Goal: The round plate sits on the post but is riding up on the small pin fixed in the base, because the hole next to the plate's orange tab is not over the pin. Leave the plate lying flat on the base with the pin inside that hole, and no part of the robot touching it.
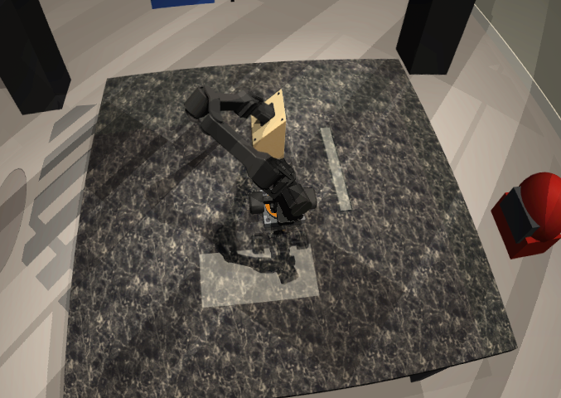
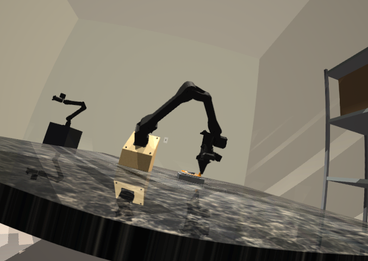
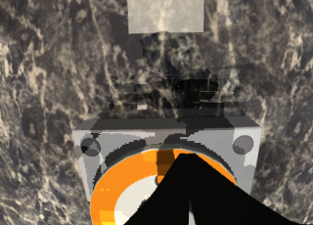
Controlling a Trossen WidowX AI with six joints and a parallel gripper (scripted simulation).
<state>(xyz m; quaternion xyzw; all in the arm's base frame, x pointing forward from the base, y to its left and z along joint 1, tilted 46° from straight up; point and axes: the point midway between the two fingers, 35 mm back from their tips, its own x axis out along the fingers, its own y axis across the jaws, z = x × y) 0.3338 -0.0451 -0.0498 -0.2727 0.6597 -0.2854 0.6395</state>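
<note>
Right now my gripper tip is 5 cm past the square grey base, 1 cm to the right of it and 2 cm above it.
</note>
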